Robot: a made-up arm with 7 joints.
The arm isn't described. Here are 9 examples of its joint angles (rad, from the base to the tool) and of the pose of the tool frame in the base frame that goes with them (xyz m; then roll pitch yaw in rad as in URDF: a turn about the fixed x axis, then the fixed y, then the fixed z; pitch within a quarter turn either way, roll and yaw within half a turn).
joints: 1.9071 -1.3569 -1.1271 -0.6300 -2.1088 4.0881 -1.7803
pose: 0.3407 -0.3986 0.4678 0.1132 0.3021 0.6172
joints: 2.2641 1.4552 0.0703 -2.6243 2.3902 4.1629 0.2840
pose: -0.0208 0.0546 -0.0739 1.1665 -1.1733 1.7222
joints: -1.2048 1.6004 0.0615 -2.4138 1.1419 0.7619 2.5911
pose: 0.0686 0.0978 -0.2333 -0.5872 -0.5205 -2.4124
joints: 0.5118 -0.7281 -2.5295 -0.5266 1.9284 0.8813 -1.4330
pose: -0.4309 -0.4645 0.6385 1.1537 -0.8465 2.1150
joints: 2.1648 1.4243 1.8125 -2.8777 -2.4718 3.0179 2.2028
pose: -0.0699 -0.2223 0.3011 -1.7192 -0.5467 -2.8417
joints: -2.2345 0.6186 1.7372 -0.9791 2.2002 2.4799 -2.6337
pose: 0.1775 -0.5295 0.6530 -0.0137 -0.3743 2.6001
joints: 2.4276 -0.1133 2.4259 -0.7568 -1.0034 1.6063 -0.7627
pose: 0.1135 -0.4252 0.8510 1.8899 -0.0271 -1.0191
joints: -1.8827 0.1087 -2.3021 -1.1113 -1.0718 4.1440 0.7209
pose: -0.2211 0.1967 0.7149 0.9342 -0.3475 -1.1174
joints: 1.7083 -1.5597 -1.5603 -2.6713 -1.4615 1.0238 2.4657
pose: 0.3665 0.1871 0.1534 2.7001 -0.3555 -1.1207
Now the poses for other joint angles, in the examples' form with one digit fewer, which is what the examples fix.
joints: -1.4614 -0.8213 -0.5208 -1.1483 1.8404 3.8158 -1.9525
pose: -0.268 0.109 0.716 -1.078 -0.598 1.532
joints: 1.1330 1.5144 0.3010 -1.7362 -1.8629 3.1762 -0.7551
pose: -0.106 0.350 -0.215 2.903 -0.263 -2.467
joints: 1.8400 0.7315 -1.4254 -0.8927 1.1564 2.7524 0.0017
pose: 0.251 0.473 0.700 -1.463 -1.241 -0.693
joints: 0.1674 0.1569 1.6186 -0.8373 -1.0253 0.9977 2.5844
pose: 0.055 0.439 0.816 -2.485 -0.047 -1.469
